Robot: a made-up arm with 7 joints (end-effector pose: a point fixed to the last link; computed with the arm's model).
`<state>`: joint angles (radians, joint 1 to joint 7).
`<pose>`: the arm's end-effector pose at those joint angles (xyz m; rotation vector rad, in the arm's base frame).
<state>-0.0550 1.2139 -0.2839 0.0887 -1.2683 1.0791 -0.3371</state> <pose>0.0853 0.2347 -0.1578 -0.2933 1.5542 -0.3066</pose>
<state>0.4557 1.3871 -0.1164 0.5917 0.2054 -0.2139 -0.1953</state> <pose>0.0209 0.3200 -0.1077 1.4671 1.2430 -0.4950</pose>
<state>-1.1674 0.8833 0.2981 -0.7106 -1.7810 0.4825 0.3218</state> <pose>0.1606 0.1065 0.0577 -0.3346 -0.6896 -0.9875</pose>
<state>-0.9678 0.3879 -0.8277 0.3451 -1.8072 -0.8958 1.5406</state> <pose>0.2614 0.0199 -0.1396 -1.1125 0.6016 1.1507</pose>
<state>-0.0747 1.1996 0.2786 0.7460 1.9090 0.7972 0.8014</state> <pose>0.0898 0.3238 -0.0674 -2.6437 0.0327 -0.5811</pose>
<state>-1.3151 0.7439 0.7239 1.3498 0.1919 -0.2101 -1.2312</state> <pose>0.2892 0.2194 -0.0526 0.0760 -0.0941 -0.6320</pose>
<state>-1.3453 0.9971 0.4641 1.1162 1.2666 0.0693 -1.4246</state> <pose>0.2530 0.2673 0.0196 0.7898 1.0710 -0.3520</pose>
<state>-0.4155 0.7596 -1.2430 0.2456 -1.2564 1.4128 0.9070</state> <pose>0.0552 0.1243 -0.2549 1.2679 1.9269 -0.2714</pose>
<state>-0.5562 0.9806 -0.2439 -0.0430 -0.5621 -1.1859 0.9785</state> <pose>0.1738 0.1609 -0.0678 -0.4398 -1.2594 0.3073</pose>
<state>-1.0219 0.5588 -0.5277 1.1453 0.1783 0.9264 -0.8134</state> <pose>0.2607 0.1555 -0.1769 0.4759 1.5685 -0.2428</pose>
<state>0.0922 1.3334 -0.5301 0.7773 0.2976 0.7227 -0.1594</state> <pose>0.0276 0.3366 -0.1192 1.7685 1.9425 0.2558</pose>
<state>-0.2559 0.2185 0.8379 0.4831 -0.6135 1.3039 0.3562</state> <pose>0.0844 0.1497 -0.2727 -0.8345 1.4778 0.6519</pose>
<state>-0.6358 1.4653 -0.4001 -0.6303 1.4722 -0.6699 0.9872</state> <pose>0.1472 0.1480 -0.0345 1.6149 -2.2509 -0.9066</pose>
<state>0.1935 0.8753 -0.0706 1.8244 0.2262 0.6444 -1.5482</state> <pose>-0.1333 0.2877 -0.1550 -1.1841 2.3814 0.4750</pose>
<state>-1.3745 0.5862 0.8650 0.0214 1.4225 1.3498 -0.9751</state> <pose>0.2059 0.2041 0.0182 -0.2218 0.3354 0.8442</pose>
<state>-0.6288 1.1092 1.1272 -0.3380 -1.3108 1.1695 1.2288</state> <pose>0.1150 0.2348 0.0368 -0.2735 -0.2324 1.1305</pose>
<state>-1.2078 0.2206 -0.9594 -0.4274 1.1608 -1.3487 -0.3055</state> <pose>0.1514 -0.0631 -0.0879 -1.1241 2.2541 1.1948</pose>
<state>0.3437 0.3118 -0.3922 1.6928 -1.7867 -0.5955 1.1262</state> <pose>-0.1824 0.1595 -0.2505 0.8170 1.1027 2.6060</pose>
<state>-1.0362 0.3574 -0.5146 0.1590 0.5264 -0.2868 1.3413</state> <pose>0.2580 -0.0106 -0.0896 0.1805 -1.3618 0.5397</pose>
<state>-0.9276 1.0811 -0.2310 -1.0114 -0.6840 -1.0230 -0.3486</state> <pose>0.1056 0.1132 0.0122 0.2247 -2.1069 -1.5421</pose>
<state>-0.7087 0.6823 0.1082 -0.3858 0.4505 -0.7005 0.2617</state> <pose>0.1821 0.1069 -0.0486 0.9082 -1.6595 -0.0606</pose>
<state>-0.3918 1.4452 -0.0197 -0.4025 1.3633 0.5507 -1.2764</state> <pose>0.1554 0.1929 0.0159 2.2039 0.9640 0.2681</pose>
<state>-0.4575 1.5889 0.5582 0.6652 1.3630 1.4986 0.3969</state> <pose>0.0721 0.3069 0.0921 -1.2890 -0.6456 -2.4507</pose>
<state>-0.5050 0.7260 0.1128 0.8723 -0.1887 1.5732 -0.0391</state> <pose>0.1283 0.2283 -0.2122 -0.0186 2.0008 0.6571</pose>
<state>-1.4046 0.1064 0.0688 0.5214 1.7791 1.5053 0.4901</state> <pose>0.2908 0.0238 -0.0137 1.1915 0.1861 1.8957</pose>
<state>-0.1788 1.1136 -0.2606 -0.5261 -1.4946 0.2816 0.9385</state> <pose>0.1232 0.1497 -0.1121 -0.1273 0.5719 0.2388</pose>
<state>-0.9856 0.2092 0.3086 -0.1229 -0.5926 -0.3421 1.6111</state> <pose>0.2422 0.0754 -0.0429 -1.3416 -0.4873 1.2848</pose>
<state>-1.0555 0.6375 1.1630 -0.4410 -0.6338 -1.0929 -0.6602</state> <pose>0.1075 0.1923 -0.0065 0.9870 -2.4618 0.5188</pose>
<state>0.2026 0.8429 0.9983 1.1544 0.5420 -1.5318 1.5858</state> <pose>-0.0259 0.2914 -0.1497 0.8914 -0.9432 1.5014</pose>
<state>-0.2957 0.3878 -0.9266 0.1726 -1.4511 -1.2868 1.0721</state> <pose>0.1119 0.0509 -0.2367 -1.0609 0.2513 1.0578</pose>
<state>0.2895 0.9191 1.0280 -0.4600 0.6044 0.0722 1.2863</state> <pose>0.0409 0.2434 -0.0272 1.5114 -1.3911 1.5624</pose>
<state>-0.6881 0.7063 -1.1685 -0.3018 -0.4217 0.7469 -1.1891</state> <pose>0.1486 0.0478 -0.1987 0.3342 1.1463 -2.1402</pose>
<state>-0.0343 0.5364 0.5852 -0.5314 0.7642 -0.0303 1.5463</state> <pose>0.0886 0.1789 -0.1121 0.9247 -1.4656 1.6945</pose>
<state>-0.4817 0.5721 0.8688 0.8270 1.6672 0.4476 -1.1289</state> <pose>0.1292 0.2635 -0.1941 0.5808 1.8355 0.0383</pose>
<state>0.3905 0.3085 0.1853 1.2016 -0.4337 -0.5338 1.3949</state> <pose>-0.1353 0.1607 -0.2757 0.9795 0.9452 1.9341</pose>
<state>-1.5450 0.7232 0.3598 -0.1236 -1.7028 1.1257 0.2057</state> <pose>0.2187 0.0984 0.1050 -0.3138 -0.3333 -1.0424</pose>
